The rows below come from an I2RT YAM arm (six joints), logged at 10 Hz.
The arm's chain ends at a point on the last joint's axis. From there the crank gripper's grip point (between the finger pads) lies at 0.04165 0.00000 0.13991 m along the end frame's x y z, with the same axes.
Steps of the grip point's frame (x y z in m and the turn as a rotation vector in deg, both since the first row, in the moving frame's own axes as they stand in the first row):
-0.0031 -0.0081 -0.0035 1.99 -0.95 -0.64
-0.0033 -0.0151 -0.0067 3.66 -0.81 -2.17
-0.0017 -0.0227 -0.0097 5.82 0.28 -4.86
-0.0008 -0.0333 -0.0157 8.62 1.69 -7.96
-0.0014 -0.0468 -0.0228 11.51 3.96 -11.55
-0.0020 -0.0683 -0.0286 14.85 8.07 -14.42
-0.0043 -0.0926 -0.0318 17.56 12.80 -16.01
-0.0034 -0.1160 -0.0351 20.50 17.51 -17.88
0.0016 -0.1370 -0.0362 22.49 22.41 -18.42
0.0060 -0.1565 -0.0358 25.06 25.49 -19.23
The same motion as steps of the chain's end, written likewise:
-0.0007 -0.0028 -0.0041 1.99 -0.95 -0.64
-0.0011 -0.0046 -0.0069 3.66 -0.81 -2.17
-0.0016 -0.0050 -0.0086 5.82 0.28 -4.86
-0.0030 -0.0065 -0.0124 8.62 1.69 -7.96
-0.0072 -0.0101 -0.0160 11.51 3.96 -11.55
-0.0150 -0.0210 -0.0155 14.85 8.07 -14.42
-0.0259 -0.0372 -0.0112 17.56 12.80 -16.01
-0.0324 -0.0520 -0.0057 20.50 17.51 -17.88
-0.0358 -0.0679 0.0023 22.49 22.41 -18.42
-0.0351 -0.0813 0.0103 25.06 25.49 -19.23

